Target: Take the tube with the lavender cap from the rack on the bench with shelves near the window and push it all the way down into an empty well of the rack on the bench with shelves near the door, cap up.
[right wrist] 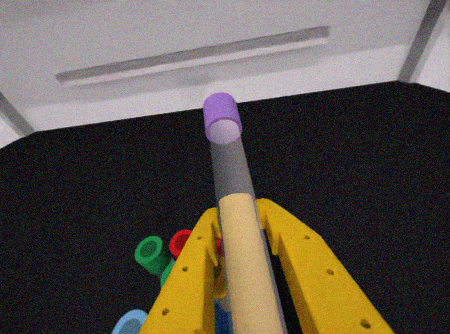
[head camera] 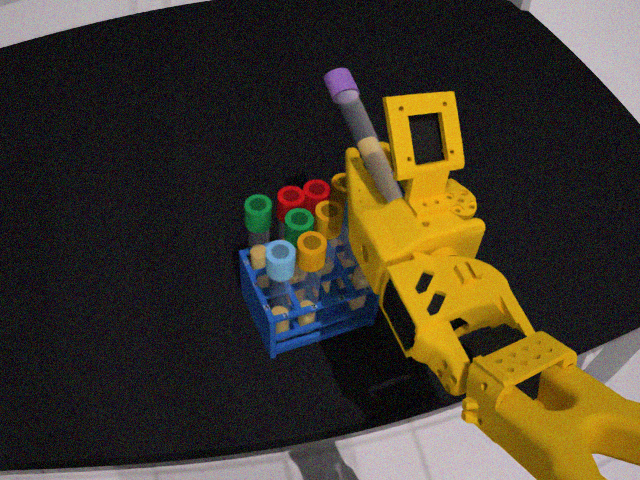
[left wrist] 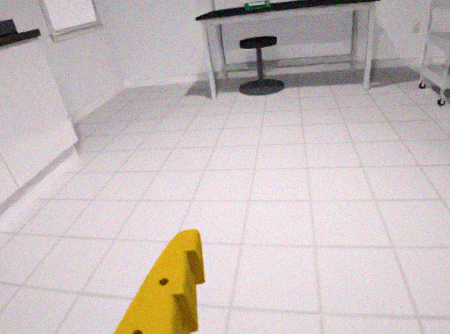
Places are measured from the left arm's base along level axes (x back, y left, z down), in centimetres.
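Pixels of known places: left hand at its tool point: (left wrist: 200, 248); right hand at its tool point: (right wrist: 219, 218) (head camera: 355, 153).
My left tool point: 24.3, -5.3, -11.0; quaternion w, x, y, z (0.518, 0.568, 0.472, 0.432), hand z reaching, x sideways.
Note:
Behind a point stands the place of what it marks, as x, y, z.
The tube with the lavender cap (head camera: 341, 85) @[-33.1, -29.6, -18.5] (right wrist: 222, 117) @[-32.7, -30.0, -18.4] is between the jaws of my right gripper (head camera: 368, 149) @[-29.2, -29.3, -15.7] (right wrist: 240, 212) @[-29.2, -29.3, -15.7], which is shut on it. The tube leans, cap end up and away, cap toward the upper left in the head view. Its lower end is hidden by the gripper in the head view and runs out of the right wrist view. A blue rack (head camera: 258, 315) @[-28.1, -22.7, -1.7] stands upright beside and below the gripper, its right end partly hidden. It holds several tubes with green, red, orange and light blue caps. My left gripper (left wrist: 192, 240) shows one notched jaw and is fully open.
The rack stands on a black bench top (head camera: 129, 155) @[-53.6, -13.7, 1.3]. In the left wrist view, a far bench (left wrist: 310, 7) @[301.9, 36.0, 4.3] bears a green rack (left wrist: 257, 5) @[307.6, -7.5, -1.7], with a stool (left wrist: 258, 42) @[309.9, -9.2, 29.3] in front. A cabinet (left wrist: 35, 120) @[171.2, -141.4, 34.6] is at the left and a cart (left wrist: 442, 42) @[262.3, 127.4, 33.3] at the right.

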